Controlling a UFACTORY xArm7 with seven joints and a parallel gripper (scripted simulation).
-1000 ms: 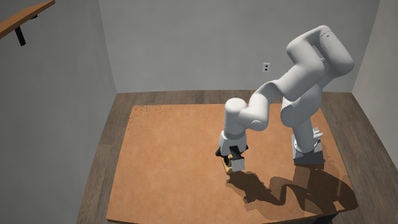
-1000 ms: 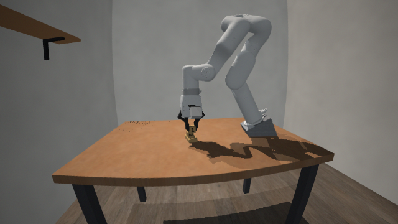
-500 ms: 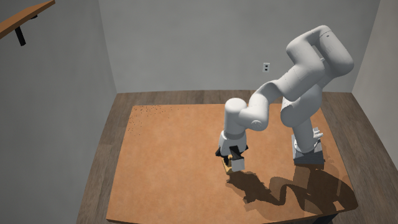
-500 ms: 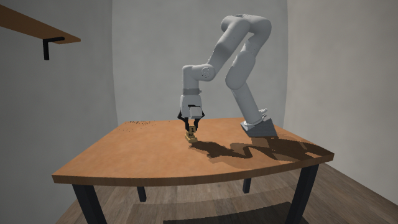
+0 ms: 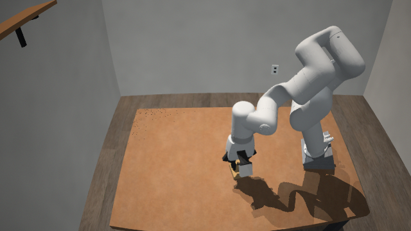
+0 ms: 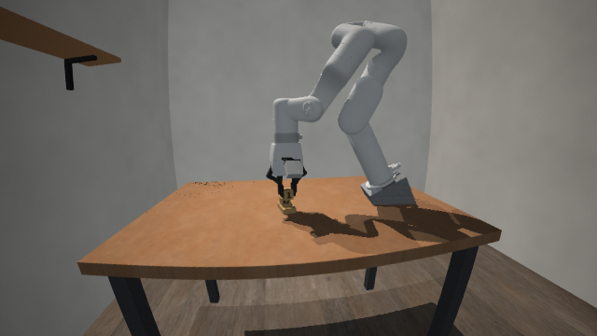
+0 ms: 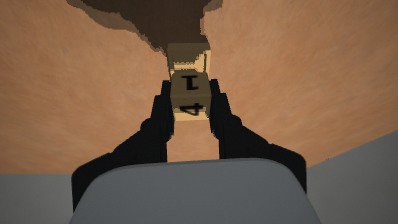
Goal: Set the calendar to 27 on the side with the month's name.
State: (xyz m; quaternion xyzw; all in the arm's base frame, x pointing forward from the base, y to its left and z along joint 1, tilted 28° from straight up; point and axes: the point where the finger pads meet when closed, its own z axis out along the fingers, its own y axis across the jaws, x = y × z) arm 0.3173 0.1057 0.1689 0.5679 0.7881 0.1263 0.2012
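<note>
The wooden calendar tray lies 70 mm below my hand and 20 mm to the right of it. Also, from my hand: wooden digit cube 10 mm below.
</note>
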